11 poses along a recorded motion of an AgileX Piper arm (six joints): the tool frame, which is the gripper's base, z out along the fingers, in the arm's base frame.
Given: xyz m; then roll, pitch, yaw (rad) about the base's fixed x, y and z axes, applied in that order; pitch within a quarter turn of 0, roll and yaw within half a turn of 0.
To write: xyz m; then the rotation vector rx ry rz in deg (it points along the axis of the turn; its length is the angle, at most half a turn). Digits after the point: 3 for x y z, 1 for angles.
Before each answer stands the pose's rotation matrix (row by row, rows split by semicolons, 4 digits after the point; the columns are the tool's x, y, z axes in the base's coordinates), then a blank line. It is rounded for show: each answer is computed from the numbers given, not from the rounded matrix.
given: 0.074, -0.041, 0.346, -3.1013, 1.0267, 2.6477
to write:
-0.4558 0.5040 0.7336; 0.2454 0.8634 -0.4407; -0.8556 -0.0209 -0.5172

0.074, -0.041, 0.346, 31.2, 118.1, -19.2
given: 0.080, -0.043, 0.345, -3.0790, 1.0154, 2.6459
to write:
-0.4638 0.5215 0.7162; 0.2508 0.8526 -0.4584; -0.8497 -0.0330 -0.5262

0.080, -0.043, 0.345, 32.2, 118.7, -20.5
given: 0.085, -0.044, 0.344, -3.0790, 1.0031, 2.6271
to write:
-0.4681 0.5370 0.7018; 0.2646 0.8429 -0.4685; -0.8431 -0.0336 -0.5366

0.085, -0.044, 0.344, 33.5, 119.1, -21.0
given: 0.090, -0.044, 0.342, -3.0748, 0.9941, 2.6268
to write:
-0.4746 0.5400 0.6951; 0.2685 0.8409 -0.4699; -0.8383 -0.0364 -0.5440

0.090, -0.044, 0.342, 33.8, 119.6, -21.2
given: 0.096, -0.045, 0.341, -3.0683, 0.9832, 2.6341
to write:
-0.4845 0.5379 0.6898; 0.2694 0.8420 -0.4674; -0.8323 -0.0406 -0.5529

0.096, -0.045, 0.341, 33.7, 120.3, -21.2
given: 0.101, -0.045, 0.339, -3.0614, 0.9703, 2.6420
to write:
-0.4960 0.5355 0.6835; 0.2707 0.8433 -0.4643; -0.8251 -0.0453 -0.5632

0.101, -0.045, 0.339, 33.6, 121.1, -21.3
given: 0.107, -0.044, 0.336, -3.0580, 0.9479, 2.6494
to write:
-0.5141 0.5307 0.6738; 0.2757 0.8462 -0.4561; -0.8122 -0.0487 -0.5814

0.107, -0.044, 0.336, 33.6, 122.4, -21.0
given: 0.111, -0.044, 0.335, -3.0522, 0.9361, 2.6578
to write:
-0.5249 0.5269 0.6685; 0.2758 0.8483 -0.4521; -0.8053 -0.0529 -0.5906

0.111, -0.044, 0.335, 33.4, 123.2, -21.0
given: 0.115, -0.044, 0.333, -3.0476, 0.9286, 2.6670
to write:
-0.5328 0.5218 0.6662; 0.2737 0.8512 -0.4478; -0.8008 -0.0562 -0.5963

0.115, -0.044, 0.333, 33.0, 123.7, -20.9
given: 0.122, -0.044, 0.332, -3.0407, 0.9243, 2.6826
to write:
-0.5400 0.5129 0.6673; 0.2669 0.8563 -0.4421; -0.7982 -0.0607 -0.5993

0.122, -0.044, 0.332, 32.3, 124.1, -20.8
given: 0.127, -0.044, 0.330, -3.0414, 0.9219, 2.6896
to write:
-0.5436 0.5063 0.6695; 0.2639 0.8603 -0.4362; -0.7968 -0.0604 -0.6013

0.127, -0.044, 0.330, 31.9, 124.3, -20.5
